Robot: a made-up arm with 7 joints.
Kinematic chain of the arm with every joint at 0, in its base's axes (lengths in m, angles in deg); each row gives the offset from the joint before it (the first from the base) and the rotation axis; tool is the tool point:
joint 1: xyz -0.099 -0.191 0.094 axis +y
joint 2: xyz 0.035 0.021 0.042 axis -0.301 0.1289 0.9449
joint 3: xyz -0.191 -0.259 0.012 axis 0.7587 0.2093 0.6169
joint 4: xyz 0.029 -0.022 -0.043 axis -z
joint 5: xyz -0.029 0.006 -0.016 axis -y
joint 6: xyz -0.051 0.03 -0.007 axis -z
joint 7: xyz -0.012 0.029 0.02 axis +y
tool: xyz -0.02 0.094 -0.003
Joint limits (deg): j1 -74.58..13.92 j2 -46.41..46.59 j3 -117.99..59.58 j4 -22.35..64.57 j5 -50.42..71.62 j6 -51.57..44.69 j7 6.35..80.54
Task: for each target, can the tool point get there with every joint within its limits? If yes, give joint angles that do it. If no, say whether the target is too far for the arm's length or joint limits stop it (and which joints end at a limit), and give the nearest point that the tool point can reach.
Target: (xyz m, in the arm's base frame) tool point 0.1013 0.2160 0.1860
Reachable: no: joint limits stop it (at a limit: joint 1, joint 2, joint 4, joint 5, joint 7) | nearest point -0.0536 -0.0447 -0.0423 | short by 0.380 m
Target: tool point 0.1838 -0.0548 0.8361
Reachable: no: too far | nearest point 0.0105 -0.4079 0.3813 | short by 0.601 m
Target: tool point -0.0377 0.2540 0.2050
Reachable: no: joint limits stop it (at a limit: joint 1, joint 2, joint 3, joint 4) | nearest point -0.2445 -0.0156 0.1465 | short by 0.345 m
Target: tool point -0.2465 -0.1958 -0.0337
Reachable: yes | joints -60.92 -21.51 35.77 32.10 14.69 22.12 44.90
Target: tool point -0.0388 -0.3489 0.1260
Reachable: yes | joints -1.33 38.04 -50.66 34.23 -37.83 -11.15 23.51
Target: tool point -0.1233 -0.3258 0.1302
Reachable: yes | joints -25.34 11.43 22.53 55.88 -34.61 37.34 51.29
